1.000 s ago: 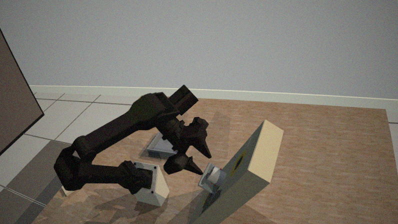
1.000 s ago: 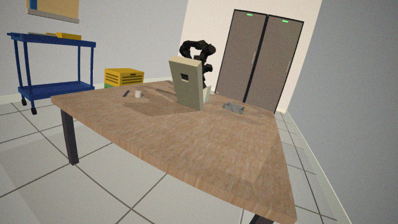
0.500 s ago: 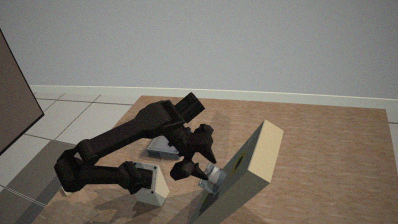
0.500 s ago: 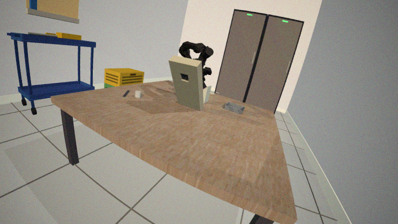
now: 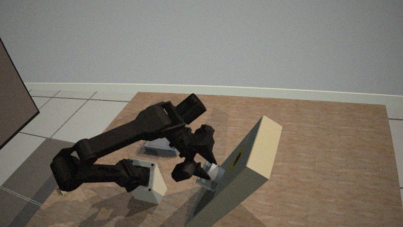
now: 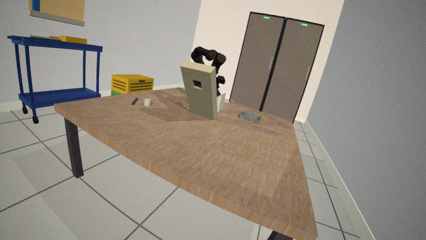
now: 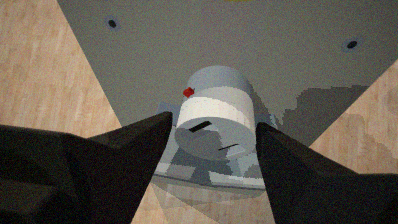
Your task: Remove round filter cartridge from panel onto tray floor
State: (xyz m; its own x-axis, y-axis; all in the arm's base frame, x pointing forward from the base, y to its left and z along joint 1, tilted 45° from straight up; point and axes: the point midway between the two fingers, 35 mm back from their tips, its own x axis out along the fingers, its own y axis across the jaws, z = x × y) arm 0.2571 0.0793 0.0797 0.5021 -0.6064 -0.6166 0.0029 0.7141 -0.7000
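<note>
Right now the service panel is 5 cm ahead of my gripper tip and 2 cm below it. Round my gripper tip: round filter cartridge right at my gripper tip; then tray 34 cm behind, 28 cm to the left, 18 cm below.
</note>
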